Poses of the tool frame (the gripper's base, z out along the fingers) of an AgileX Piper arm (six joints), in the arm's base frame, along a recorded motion.
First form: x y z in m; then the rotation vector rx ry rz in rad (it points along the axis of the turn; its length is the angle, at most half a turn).
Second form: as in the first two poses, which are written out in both.
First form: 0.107 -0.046 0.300 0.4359 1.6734 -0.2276
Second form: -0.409 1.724 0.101 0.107 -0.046 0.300
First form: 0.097 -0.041 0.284 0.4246 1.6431 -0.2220
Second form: -0.401 1.692 0.105 0.097 -0.041 0.284
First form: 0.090 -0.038 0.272 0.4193 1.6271 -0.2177
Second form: -0.397 1.676 0.108 0.090 -0.038 0.272
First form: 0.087 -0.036 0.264 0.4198 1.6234 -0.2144
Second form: -0.395 1.672 0.111 0.087 -0.036 0.264
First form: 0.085 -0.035 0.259 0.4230 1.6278 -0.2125
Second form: -0.395 1.677 0.113 0.085 -0.035 0.259
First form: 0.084 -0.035 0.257 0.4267 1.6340 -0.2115
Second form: -0.396 1.684 0.115 0.084 -0.035 0.257
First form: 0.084 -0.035 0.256 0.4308 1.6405 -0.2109
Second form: -0.398 1.692 0.116 0.084 -0.035 0.256
